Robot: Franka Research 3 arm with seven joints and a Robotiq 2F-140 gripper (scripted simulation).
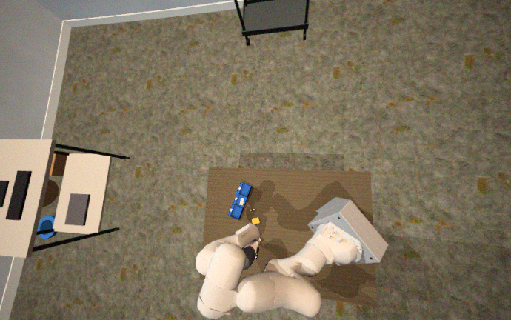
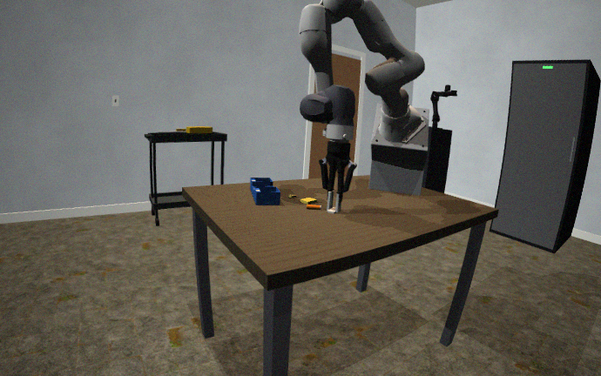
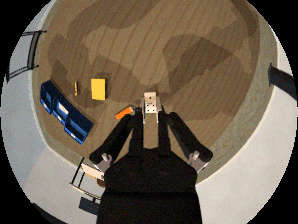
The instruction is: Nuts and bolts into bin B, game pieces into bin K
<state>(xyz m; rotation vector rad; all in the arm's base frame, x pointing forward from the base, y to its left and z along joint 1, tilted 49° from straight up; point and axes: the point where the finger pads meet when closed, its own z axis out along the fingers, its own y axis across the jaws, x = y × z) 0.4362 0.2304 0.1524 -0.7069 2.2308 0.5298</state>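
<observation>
Right now the orange piece is 6 cm ahead of my hand, 3 cm to the right of it and 3 cm below it. The rest, counted from my hand: yellow block: 12 cm to the right, 6 cm ahead, 3 cm below; then pale beige piece: 3 cm below; then thin tan bolt: 17 cm to the right, 11 cm ahead, 3 cm below.
</observation>
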